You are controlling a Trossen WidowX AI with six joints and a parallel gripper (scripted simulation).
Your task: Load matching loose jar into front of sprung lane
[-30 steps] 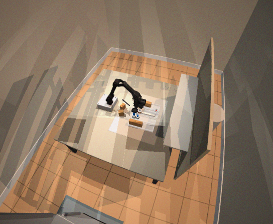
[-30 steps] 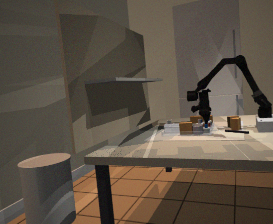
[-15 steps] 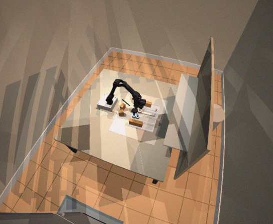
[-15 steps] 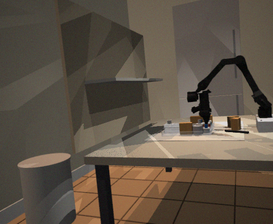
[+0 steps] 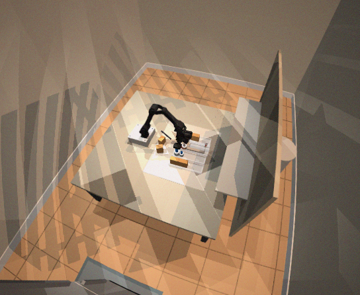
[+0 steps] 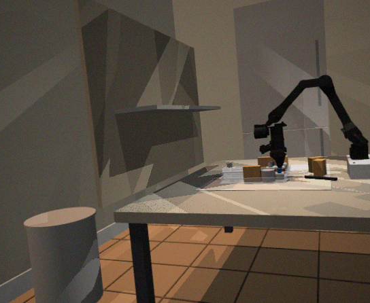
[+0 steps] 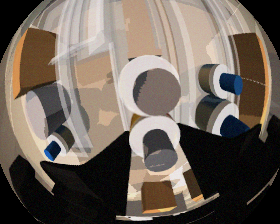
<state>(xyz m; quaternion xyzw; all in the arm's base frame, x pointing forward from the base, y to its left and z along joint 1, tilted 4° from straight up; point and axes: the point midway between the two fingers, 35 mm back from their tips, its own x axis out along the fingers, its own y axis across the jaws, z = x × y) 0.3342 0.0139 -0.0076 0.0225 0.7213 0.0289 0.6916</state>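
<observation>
My gripper tip is 130 mm to the right of the grey cylinder and 40 mm short of it. Also, from my gripper tip: black rod 170 mm behind, 100 mm to the left, 30 mm below; lane 150 mm ahead, 20 mm to the left, 10 mm below.
</observation>
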